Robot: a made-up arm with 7 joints.
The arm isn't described. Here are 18 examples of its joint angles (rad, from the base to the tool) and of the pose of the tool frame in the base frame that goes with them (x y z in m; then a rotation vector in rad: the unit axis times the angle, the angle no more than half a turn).
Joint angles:
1: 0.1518 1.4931 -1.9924 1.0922 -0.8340 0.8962 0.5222
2: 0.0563 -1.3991 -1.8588 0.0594 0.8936 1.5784 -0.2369
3: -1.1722 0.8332 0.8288 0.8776 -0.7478 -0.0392 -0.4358
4: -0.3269 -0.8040 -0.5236 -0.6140 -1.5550 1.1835 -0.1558
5: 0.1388 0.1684 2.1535 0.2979 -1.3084 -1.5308 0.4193
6: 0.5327 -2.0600 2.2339 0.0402 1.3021 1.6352 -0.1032
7: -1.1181 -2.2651 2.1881 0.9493 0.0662 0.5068 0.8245
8: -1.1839 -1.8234 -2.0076 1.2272 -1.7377 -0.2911 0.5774
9: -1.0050 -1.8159 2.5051 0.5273 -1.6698 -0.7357 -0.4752
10: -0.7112 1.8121 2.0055 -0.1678 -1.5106 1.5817 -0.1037
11: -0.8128 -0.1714 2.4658 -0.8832 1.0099 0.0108 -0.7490
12: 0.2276 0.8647 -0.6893 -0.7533 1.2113 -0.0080 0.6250
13: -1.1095 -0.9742 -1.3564 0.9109 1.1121 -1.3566 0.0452
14: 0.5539 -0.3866 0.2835 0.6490 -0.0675 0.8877 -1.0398
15: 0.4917 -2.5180 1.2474 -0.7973 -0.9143 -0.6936 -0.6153
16: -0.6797 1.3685 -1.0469 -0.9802 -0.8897 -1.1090 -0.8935
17: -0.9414 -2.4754 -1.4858 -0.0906 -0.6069 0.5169 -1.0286
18: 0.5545 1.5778 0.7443 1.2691 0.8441 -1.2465 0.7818
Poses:
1: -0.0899 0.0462 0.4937 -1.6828 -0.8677 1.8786
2: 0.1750 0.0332 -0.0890 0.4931 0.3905 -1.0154
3: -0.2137 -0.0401 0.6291 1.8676 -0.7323 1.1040
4: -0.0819 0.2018 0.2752 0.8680 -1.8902 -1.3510
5: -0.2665 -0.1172 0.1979 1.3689 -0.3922 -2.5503
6: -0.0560 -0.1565 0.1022 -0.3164 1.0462 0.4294
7: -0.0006 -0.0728 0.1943 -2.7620 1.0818 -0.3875
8: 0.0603 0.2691 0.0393 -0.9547 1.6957 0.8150
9: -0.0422 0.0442 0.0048 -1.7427 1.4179 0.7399
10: -0.0560 -0.2705 0.4780 1.9223 -0.4851 -0.5283
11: -0.1313 -0.1907 0.2901 -0.3040 -0.1373 -1.9096
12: -0.1872 0.4733 0.5144 0.5796 1.8043 0.2571
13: -0.1485 0.4615 0.3670 0.5251 -1.2199 2.0253
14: 0.0939 -0.0959 0.0386 0.1231 0.1019 -0.2814
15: 0.1588 -0.1363 0.6697 1.6583 0.8787 1.2214
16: 0.1303 -0.1062 0.8041 2.4945 1.0454 1.2006
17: 0.2448 -0.0072 0.2879 1.1703 -1.2868 0.1978
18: -0.3209 -0.0713 0.5408 1.4656 0.1363 2.2917
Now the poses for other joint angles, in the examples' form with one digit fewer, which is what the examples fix.
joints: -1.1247 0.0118 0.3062 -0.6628 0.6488 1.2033 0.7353
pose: -0.123 0.284 0.353 -0.626 1.275 -0.941
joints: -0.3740 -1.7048 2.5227 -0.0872 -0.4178 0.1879 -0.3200
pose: 0.070 -0.103 0.301 2.755 0.027 1.034
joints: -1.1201 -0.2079 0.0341 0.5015 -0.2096 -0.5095 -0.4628
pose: -0.091 0.389 0.589 1.122 -0.407 0.856
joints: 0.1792 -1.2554 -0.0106 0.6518 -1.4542 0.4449 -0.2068
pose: -0.043 0.036 0.093 -0.165 -1.524 1.009
